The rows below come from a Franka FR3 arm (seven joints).
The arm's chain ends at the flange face. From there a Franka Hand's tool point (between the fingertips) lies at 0.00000 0.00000 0.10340 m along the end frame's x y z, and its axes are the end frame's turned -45 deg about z.
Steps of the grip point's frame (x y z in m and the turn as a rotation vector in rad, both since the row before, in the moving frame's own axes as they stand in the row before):
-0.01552 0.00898 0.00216 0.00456 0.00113 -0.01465
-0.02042 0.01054 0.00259 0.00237 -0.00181 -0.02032
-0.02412 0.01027 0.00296 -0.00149 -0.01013 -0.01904
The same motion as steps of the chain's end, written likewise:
-0.00437 0.01774 0.00216 0.00402 -0.00243 -0.01465
-0.00668 0.02193 0.00259 0.00040 -0.00296 -0.02032
-0.00917 0.02346 0.00297 -0.00822 -0.00611 -0.01904

